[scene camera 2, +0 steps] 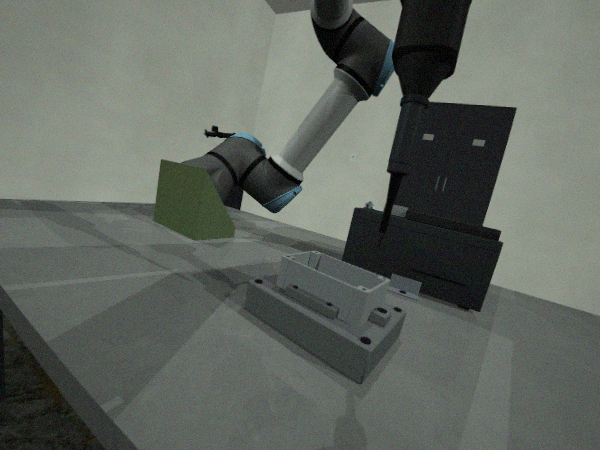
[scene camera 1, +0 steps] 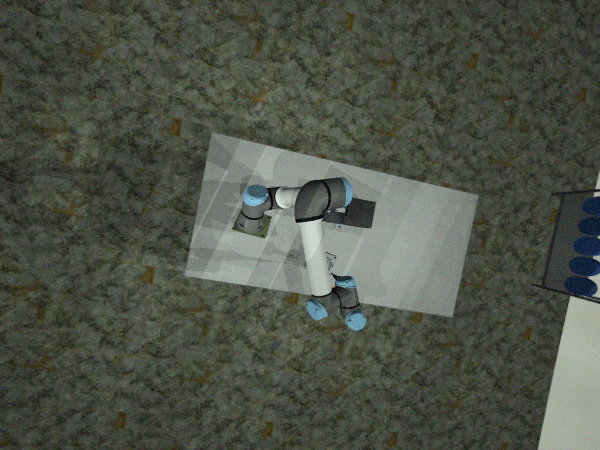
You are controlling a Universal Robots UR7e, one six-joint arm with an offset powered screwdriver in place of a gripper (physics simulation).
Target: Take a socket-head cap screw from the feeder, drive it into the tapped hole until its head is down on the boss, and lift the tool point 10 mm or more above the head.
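My gripper, the powered screwdriver [scene camera 2: 383,231], points down with a slight tilt. In scene camera 2 its thin dark tip shows above and behind the housing, against the feeder; whether a screw sits on it cannot be told. In scene camera 1 the tip is hidden by the arm. The dark feeder [scene camera 1: 360,213] [scene camera 2: 425,260] is a box with small light parts on top. The light grey open-topped housing [scene camera 2: 330,282] sits on a grey fixture block [scene camera 2: 310,325], with small holes in its corner bosses. The forearm partly covers it in scene camera 1. No screw can be made out.
The grey table [scene camera 1: 420,240] [scene camera 2: 175,370] carries the arm's green base wedge [scene camera 2: 185,200]. A small light bracket [scene camera 2: 406,286] stands beside the feeder. A tall dark cabinet [scene camera 2: 460,165] stands behind. A rack with blue round items [scene camera 1: 556,240] is at the far right in scene camera 1.
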